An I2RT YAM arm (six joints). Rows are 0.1 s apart.
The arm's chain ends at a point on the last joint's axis. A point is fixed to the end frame.
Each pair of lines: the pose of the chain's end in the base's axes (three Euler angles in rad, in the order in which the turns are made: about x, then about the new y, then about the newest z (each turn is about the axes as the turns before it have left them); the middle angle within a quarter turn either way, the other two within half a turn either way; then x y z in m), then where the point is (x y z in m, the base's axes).
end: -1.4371 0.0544 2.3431 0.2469 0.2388 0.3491
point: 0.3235 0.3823 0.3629
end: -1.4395 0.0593 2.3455 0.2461 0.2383 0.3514
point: 0.3234 0.3815 0.3646
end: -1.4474 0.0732 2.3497 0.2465 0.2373 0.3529
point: 0.3258 0.3795 0.3646
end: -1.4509 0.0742 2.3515 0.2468 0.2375 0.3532
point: 0.3262 0.3797 0.3642
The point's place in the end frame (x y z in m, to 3 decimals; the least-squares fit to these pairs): -0.044 -0.053 0.148
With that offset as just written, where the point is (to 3 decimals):
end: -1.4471 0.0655 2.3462 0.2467 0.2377 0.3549
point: 0.325 0.380 0.367
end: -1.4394 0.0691 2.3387 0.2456 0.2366 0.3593
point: 0.324 0.379 0.373
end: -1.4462 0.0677 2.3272 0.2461 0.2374 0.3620
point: 0.325 0.380 0.375
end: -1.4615 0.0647 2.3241 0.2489 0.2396 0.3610
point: 0.327 0.382 0.372
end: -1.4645 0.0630 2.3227 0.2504 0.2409 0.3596
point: 0.328 0.384 0.371
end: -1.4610 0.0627 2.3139 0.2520 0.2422 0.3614
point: 0.330 0.385 0.374
